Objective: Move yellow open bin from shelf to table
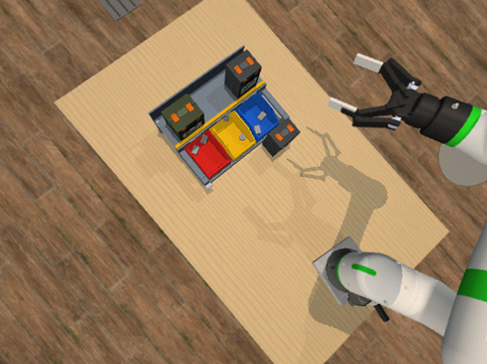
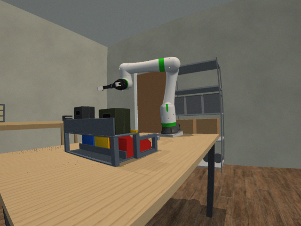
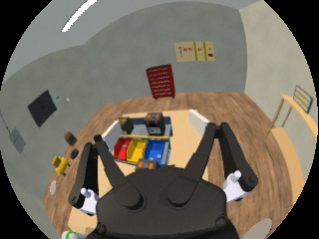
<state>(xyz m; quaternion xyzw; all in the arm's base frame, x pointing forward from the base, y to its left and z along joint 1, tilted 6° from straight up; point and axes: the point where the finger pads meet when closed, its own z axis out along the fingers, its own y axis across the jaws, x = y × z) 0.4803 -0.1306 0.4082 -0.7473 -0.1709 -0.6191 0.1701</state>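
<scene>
Right now the yellow open bin is 34 cm below my hand, 25 cm to the left of it and 11 cm ahead of it. Round my hand: blue bin (34 cm below, 14 cm to the left, 13 cm ahead); black box (22 cm below, 22 cm ahead, 15 cm to the left); olive box (37 cm to the left, 23 cm below, 18 cm ahead).
</scene>
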